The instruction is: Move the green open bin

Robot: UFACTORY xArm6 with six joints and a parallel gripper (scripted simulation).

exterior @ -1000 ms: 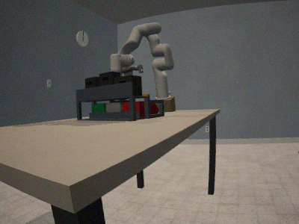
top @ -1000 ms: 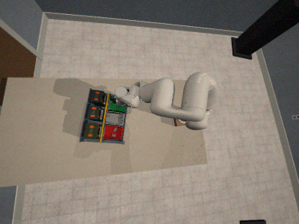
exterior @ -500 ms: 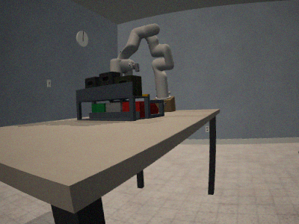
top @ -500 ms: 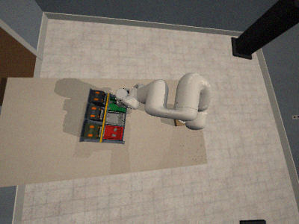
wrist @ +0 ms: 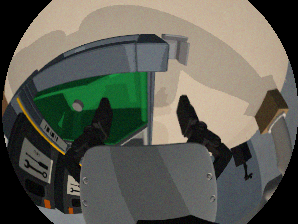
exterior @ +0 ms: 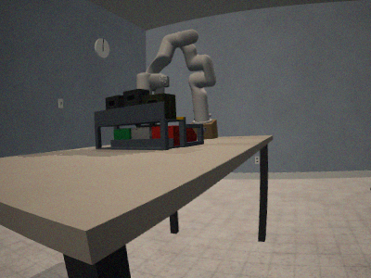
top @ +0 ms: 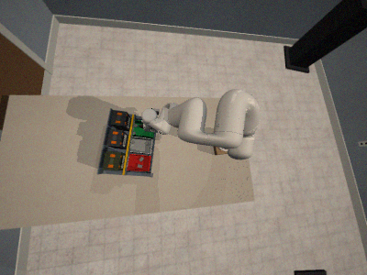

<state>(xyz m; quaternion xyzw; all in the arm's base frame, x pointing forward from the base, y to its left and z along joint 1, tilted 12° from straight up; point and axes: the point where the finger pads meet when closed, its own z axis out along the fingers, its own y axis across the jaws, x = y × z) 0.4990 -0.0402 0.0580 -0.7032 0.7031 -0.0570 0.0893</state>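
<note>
The green open bin lies 8 cm ahead of my hand and 2 cm below it. Round my hand: yellow strip: 13 cm ahead, 11 cm to the left, 5 cm above; then red bin: 8 cm ahead, 22 cm to the left, 2 cm below; then grey bin: 8 cm ahead, 11 cm to the left, 2 cm below.
</note>
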